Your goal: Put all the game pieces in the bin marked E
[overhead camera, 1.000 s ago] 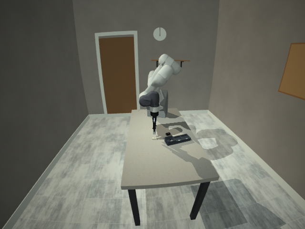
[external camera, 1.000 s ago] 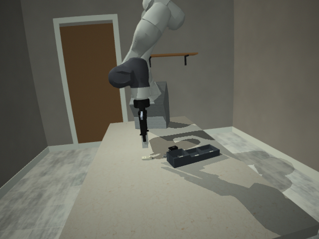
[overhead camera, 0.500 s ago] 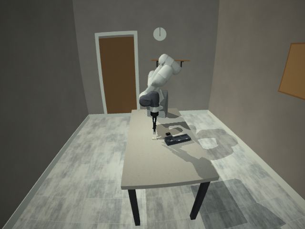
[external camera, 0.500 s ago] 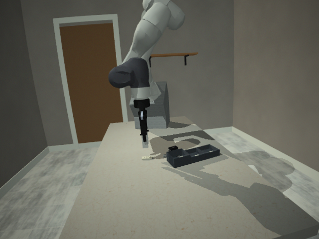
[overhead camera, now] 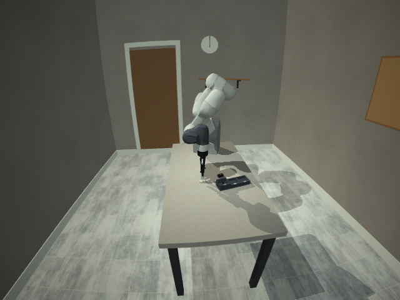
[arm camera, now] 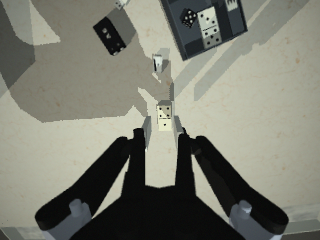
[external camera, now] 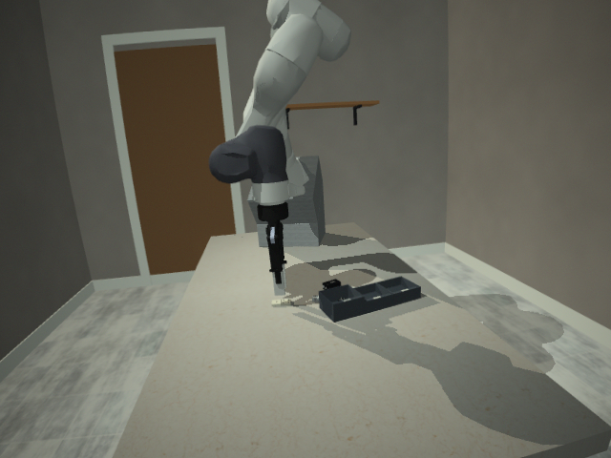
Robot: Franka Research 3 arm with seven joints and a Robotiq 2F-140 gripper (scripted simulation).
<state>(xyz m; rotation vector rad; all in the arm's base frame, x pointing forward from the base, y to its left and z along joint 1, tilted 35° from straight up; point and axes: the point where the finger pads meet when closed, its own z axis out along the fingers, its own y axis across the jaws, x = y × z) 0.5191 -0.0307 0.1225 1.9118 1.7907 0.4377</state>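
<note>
My hand is 60 mm short of the black die, 150 mm to the right of it and 50 mm above it. Round my hand: dark three-part bin: 50 mm ahead, 230 mm to the left, 50 mm below; black box: 60 mm behind, 140 mm to the left, 60 mm below; white usb stick: 30 mm behind, 200 mm to the left, 60 mm below.
</note>
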